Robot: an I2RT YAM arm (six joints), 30 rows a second.
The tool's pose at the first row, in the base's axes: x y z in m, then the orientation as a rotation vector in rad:
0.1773, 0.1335, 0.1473, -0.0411, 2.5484, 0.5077
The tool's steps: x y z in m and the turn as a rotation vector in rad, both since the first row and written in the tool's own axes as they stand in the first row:
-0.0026, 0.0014, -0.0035, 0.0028, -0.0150, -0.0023
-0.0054, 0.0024, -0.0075, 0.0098, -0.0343, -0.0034
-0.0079, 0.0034, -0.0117, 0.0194, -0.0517, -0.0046
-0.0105, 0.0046, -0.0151, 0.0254, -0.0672, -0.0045
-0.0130, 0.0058, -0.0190, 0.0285, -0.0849, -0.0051
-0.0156, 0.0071, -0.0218, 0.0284, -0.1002, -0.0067
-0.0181, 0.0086, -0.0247, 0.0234, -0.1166, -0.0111
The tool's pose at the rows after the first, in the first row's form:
0.1776, 0.1333, 0.1519, -0.0391, 2.5341, 0.5017
0.1779, 0.1326, 0.1568, -0.0329, 2.5168, 0.4905
0.1778, 0.1318, 0.1617, -0.0265, 2.5019, 0.4762
0.1781, 0.1315, 0.1661, -0.0202, 2.4881, 0.4671
0.1782, 0.1310, 0.1709, -0.0154, 2.4714, 0.4613
0.1788, 0.1310, 0.1749, -0.0136, 2.4562, 0.4593
0.1793, 0.1312, 0.1790, -0.0167, 2.4385, 0.4623

